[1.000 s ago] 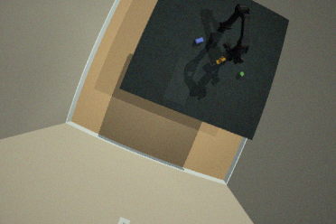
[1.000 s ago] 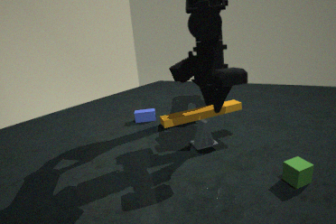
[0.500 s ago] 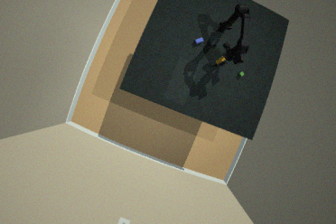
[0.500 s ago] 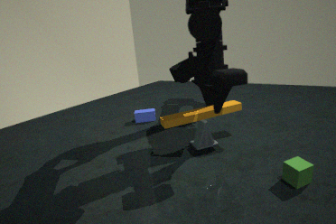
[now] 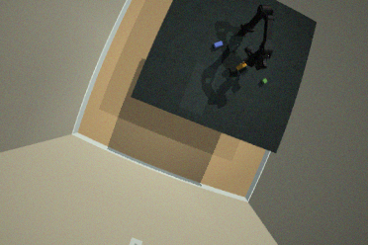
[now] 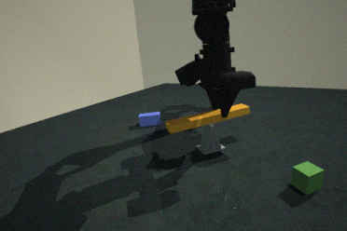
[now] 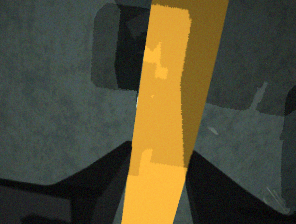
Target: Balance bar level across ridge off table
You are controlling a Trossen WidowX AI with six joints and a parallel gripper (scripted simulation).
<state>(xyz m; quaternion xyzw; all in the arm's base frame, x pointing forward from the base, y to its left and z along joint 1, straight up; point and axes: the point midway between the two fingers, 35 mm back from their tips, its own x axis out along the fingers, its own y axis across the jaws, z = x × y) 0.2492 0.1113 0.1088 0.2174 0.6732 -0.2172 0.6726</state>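
My gripper tip is now 20 mm to the left of the orange bar and 20 mm short of it. From my gripper tip the other things lie so: blue block: 270 mm to the right, 60 mm below, 40 mm behind; green cube: 190 mm to the left, 80 mm ahead, 60 mm below.
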